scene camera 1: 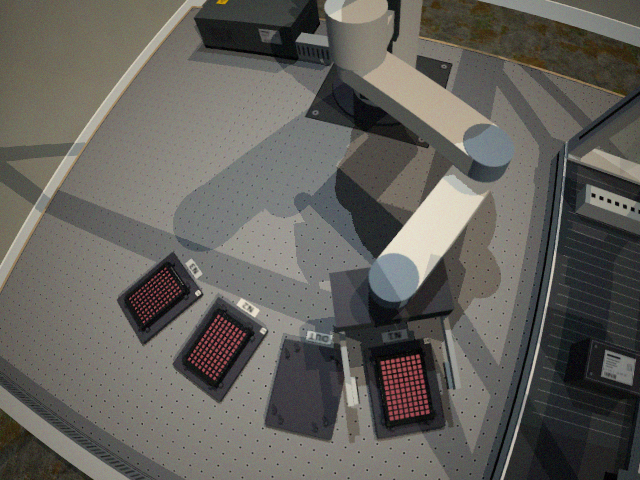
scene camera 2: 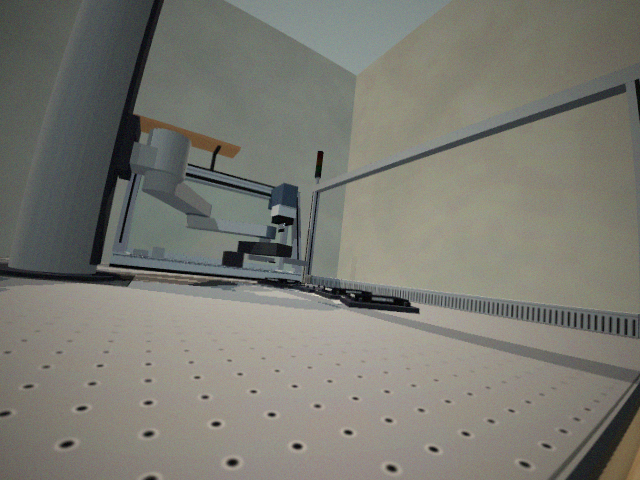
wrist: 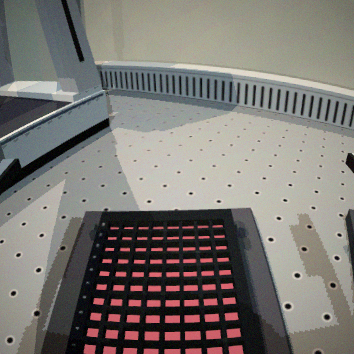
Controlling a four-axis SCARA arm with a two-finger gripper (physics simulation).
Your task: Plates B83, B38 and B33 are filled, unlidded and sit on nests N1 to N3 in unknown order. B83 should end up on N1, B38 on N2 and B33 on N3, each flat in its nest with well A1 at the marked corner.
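Places are measured from the arm's base along level axes (x ahead, y left, z up), in metres.
Where they show: gripper, fingertip midpoint: [scene camera 1: 404, 398] [wrist: 181, 138].
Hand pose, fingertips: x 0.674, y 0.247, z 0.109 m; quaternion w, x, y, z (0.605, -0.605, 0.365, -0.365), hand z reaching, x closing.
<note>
Each offset is from my fingertips to the centre of the thing. "pt": to the spot under its first point.
My gripper [scene camera 1: 402, 396] [wrist: 181, 138] is open and empty, above nest N1 [scene camera 1: 438, 413] [wrist: 258, 260], one finger on each side. A black plate with red wells @[dy +0.000, dx -0.021, dz -0.077 m] [scene camera 1: 404, 387] [wrist: 165, 295] lies in N1, apart from the fingers; its label does not show. Plate B83 @[dy -0.344, dx +0.034, dz -0.077 m] [scene camera 1: 217, 347] sits on nest N2 @[pt dy -0.306, dx +0.113, dz -0.084 m] [scene camera 1: 219, 394], in the middle left of scene camera 1. Another filled plate @[dy -0.515, dx -0.008, dz -0.077 m] [scene camera 1: 156, 295] sits on nest N3 @[pt dy -0.503, dx +0.076, dz -0.084 m] [scene camera 1: 144, 335] at the far left; its label is unreadable. White corner marks show on N1, N2 and N3. Well A1 cannot be read on any plate.
The OUT nest @[dy -0.160, dx +0.039, dz -0.085 m] [scene camera 1: 305, 392] stands bare between N2 and N1, beside the left finger. A black box @[pt dy -0.642, dx -0.709, dz -0.005 m] [scene camera 1: 242, 28] stands behind at the left. A dark labelled box @[pt dy +0.299, dx -0.138, dz +0.023 m] [scene camera 1: 602, 366] stands beyond the framed edge at the right. A slotted rail [scene camera 2: 480, 305] [wrist: 215, 89] borders the deck.
</note>
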